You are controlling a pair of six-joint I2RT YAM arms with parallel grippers.
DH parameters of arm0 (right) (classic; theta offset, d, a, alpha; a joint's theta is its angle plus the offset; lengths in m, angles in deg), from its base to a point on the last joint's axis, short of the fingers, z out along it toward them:
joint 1: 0 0.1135 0.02 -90
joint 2: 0 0 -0.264 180
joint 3: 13.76 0 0.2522 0
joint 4: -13.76 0 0.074 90
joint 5: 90 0 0 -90
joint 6: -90 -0.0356 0 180
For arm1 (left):
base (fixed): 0 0 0 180
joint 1: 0 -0.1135 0.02 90
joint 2: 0 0 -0.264 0
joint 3: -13.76 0 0.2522 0
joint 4: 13.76 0 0.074 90
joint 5: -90 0 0 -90
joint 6: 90 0.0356 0 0
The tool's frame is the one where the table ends.
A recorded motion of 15 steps. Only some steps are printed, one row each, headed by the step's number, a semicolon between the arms.
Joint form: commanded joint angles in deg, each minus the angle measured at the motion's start. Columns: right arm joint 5, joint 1, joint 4, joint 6, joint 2, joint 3; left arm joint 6, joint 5, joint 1, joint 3, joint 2, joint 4.
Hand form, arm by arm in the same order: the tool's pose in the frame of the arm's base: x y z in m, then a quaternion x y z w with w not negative. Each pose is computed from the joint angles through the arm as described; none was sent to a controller.
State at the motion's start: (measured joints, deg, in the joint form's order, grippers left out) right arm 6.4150 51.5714 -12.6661 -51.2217 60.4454 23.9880; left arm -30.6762 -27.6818 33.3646 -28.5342 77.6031 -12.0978
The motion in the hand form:
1: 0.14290 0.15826 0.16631 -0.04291 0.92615 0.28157 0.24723; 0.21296 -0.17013 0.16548 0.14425 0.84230 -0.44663 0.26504
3: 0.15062 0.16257 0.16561 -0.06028 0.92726 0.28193 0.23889; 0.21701 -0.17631 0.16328 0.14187 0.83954 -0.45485 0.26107
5: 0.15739 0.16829 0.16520 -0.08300 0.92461 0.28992 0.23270; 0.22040 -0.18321 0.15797 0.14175 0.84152 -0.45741 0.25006
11: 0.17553 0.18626 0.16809 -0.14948 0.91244 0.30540 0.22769; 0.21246 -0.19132 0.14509 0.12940 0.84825 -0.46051 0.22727
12: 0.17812 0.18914 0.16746 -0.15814 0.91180 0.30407 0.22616; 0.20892 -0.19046 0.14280 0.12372 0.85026 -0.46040 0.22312
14: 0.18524 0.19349 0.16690 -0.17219 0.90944 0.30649 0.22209; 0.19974 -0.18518 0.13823 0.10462 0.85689 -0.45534 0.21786
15: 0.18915 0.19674 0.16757 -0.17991 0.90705 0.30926 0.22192; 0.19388 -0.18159 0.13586 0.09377 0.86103 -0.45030 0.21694
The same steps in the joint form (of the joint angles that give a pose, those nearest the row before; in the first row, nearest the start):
1: -9.12 -4.10 5.72 7.97 4.75 2.11; -1.58 -2.20 1.53 -2.14 4.39 -7.14
3: -11.24 -5.16 6.16 10.34 7.57 3.69; -2.80 -2.55 2.05 -3.01 6.59 -9.16
5: -13.70 -5.78 7.39 12.80 10.20 5.10; -3.51 -2.81 2.76 -4.07 9.22 -10.14
11: -18.71 -6.57 9.23 19.92 16.71 10.02; -6.76 -1.77 5.13 -2.76 11.52 -12.86
12: -19.07 -6.57 9.24 20.89 17.85 10.81; -7.63 -1.41 5.48 -1.89 11.26 -13.30
14: -20.56 -7.18 9.32 22.74 20.05 12.48; -9.74 0.16 6.01 0.66 9.77 -13.83
15: -21.26 -7.36 9.50 23.61 21.19 13.53; -10.80 1.39 6.36 2.24 8.63 -13.92

